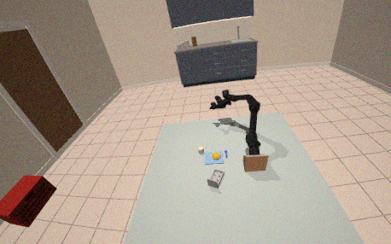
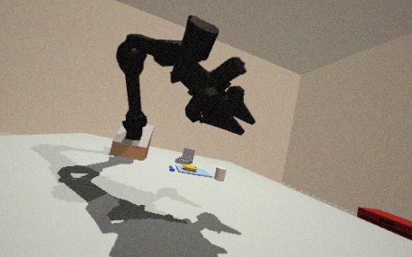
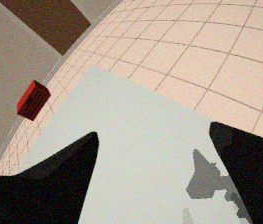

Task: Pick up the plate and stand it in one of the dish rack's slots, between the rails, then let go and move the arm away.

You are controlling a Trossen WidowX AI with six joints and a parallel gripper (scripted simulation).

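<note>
My gripper tip is now 30 mm short of the yellow plate, 450 mm to the right of it and 180 mm above it. Round my gripper tip: light blue mat: 50 mm ahead, 450 mm to the left, 190 mm below; beige cup: 150 mm ahead, 370 mm to the left, 170 mm below; blue spoon: 60 mm behind, 420 mm to the left, 190 mm below.
</note>
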